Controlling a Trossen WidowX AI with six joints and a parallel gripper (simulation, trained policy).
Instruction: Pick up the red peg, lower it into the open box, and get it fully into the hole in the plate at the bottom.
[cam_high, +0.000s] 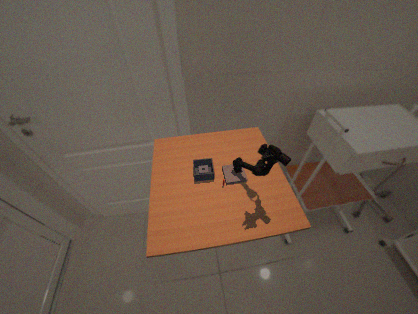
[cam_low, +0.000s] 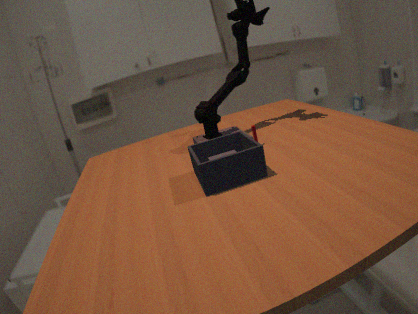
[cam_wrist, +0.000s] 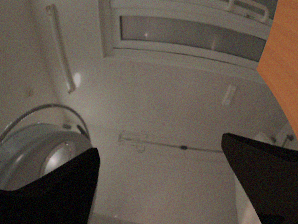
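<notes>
Right now the red peg is 9 cm ahead of my gripper tip, 28 cm to the right of it and 54 cm below it. Round my gripper tip: dark blue box 21 cm ahead, 48 cm to the right, 56 cm below; then plate 21 cm ahead, 48 cm to the right, 54 cm below.
</notes>
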